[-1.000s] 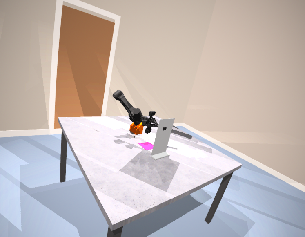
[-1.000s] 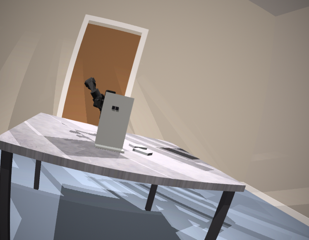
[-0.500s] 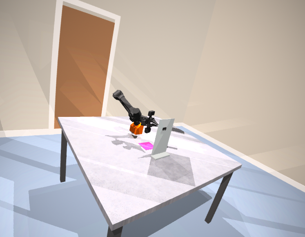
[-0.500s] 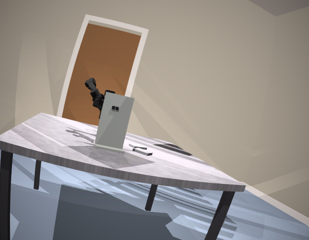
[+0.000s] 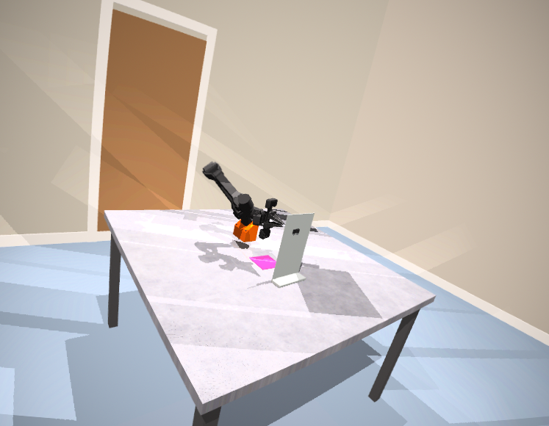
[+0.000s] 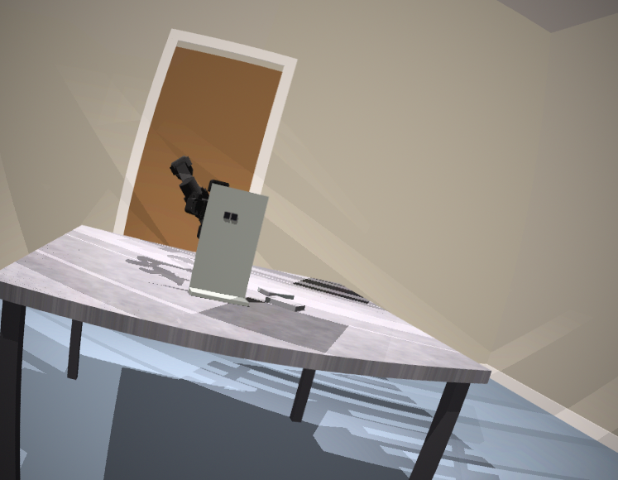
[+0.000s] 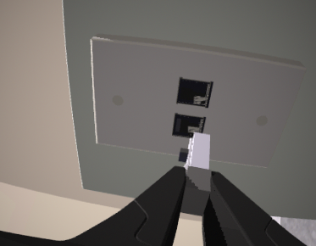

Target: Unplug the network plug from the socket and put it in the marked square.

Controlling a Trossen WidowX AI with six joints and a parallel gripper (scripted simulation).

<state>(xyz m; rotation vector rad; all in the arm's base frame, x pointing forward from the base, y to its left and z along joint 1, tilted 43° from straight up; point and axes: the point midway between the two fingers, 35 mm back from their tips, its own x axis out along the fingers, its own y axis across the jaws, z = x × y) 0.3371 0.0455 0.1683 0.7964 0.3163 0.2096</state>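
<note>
The magenta marked square lies 23 cm below my gripper tip, 9 cm behind it and 2 cm to the left of it. Round my gripper tip: grey network plug 1 cm ahead; grey panel 9 cm below, 8 cm ahead, 2 cm to the left.
</note>
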